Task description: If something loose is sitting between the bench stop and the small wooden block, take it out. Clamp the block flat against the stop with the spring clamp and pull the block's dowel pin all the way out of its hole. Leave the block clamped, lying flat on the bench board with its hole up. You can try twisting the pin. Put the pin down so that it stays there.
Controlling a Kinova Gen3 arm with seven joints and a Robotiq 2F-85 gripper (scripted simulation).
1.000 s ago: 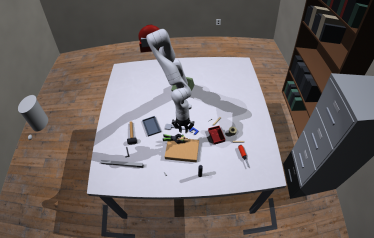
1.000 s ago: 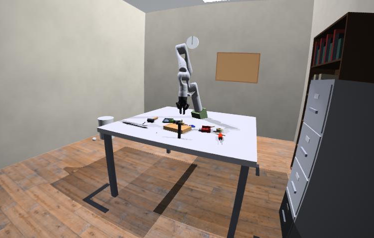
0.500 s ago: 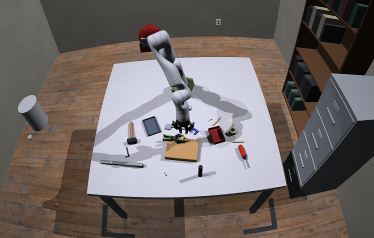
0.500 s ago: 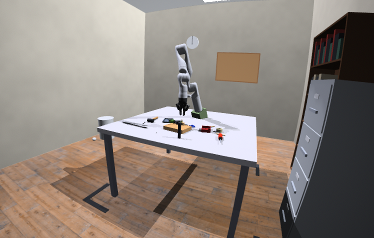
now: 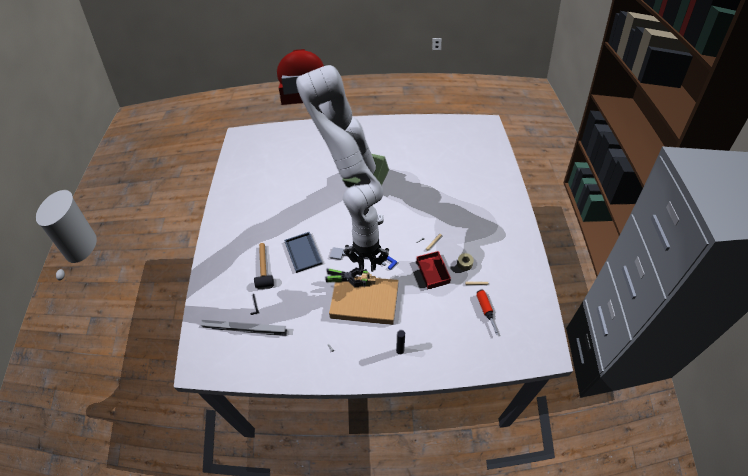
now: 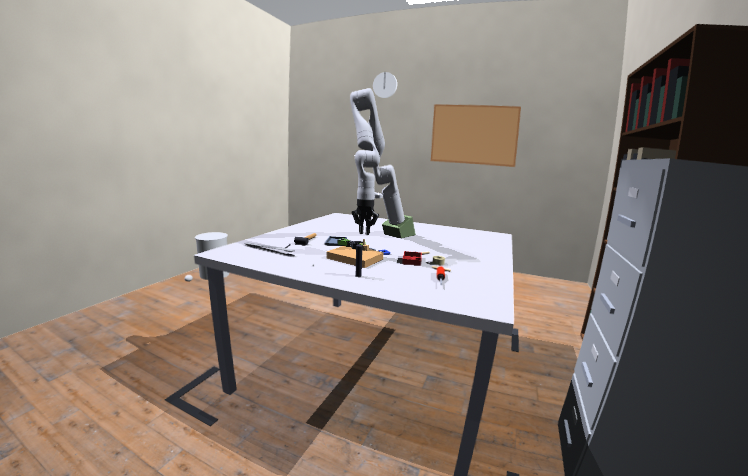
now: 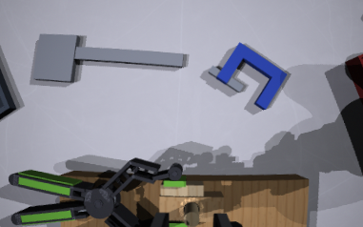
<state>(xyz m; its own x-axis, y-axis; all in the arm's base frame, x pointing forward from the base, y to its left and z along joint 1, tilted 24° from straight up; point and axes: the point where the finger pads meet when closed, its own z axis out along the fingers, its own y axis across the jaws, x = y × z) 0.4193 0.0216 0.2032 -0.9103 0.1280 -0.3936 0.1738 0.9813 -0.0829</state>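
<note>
Now: hand 60 mm above the round dowel pin. The rest, counted from my hand: grey t-shaped tool 130 mm behind, 70 mm to the right, 120 mm below; then wooden bench board 50 mm ahead, 20 mm to the right, 100 mm below; then wooden block 80 mm below.
</note>
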